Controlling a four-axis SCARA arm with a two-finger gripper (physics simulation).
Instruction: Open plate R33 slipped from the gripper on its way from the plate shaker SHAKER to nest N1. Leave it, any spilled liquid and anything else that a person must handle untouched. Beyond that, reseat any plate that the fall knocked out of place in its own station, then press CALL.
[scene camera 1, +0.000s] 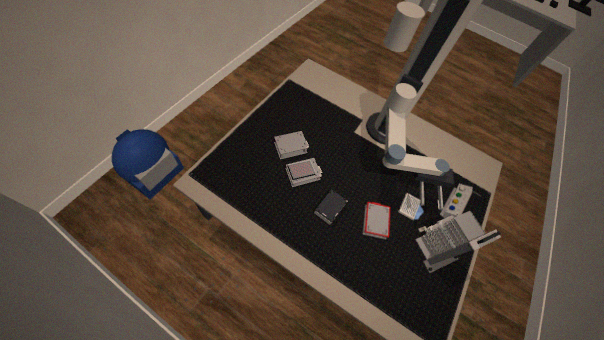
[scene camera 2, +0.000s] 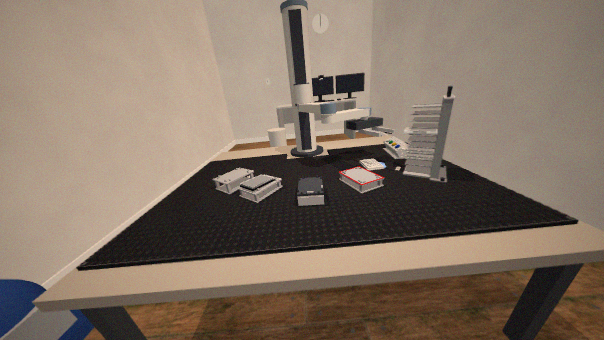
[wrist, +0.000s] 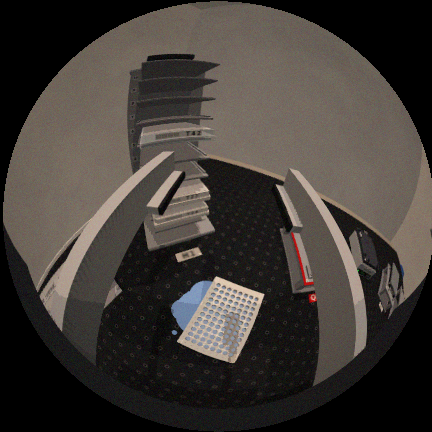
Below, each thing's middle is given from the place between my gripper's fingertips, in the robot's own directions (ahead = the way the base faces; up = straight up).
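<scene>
Picture the dark shaker station (scene camera 2: 310, 191): my hand is 15 cm above it, 40 cm to the left of it and 21 cm short of it.
</scene>
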